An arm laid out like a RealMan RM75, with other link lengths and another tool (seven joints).
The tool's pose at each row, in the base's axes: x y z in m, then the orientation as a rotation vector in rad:
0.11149, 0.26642, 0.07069, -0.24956, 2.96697, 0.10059
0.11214, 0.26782, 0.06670, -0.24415, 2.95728, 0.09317
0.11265, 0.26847, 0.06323, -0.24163, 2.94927, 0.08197
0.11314, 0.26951, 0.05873, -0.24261, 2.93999, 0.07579
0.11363, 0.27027, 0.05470, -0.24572, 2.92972, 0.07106
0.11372, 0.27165, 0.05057, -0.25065, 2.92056, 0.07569
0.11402, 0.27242, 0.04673, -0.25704, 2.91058, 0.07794
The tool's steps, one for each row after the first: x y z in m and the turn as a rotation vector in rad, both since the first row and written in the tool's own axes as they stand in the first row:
-0.00019, 0.00105, 0.00414, 0.00584, -0.00997, 0.00233
-0.00021, 0.00142, 0.00769, 0.01396, -0.01786, 0.00268
-0.00011, 0.00212, 0.01228, 0.01861, -0.02678, 0.00088
-0.00003, 0.00257, 0.01639, 0.02223, -0.03650, -0.00237
0.00035, 0.00369, 0.02058, 0.01936, -0.04523, -0.00623
0.00057, 0.00419, 0.02447, 0.01804, -0.05454, -0.01130

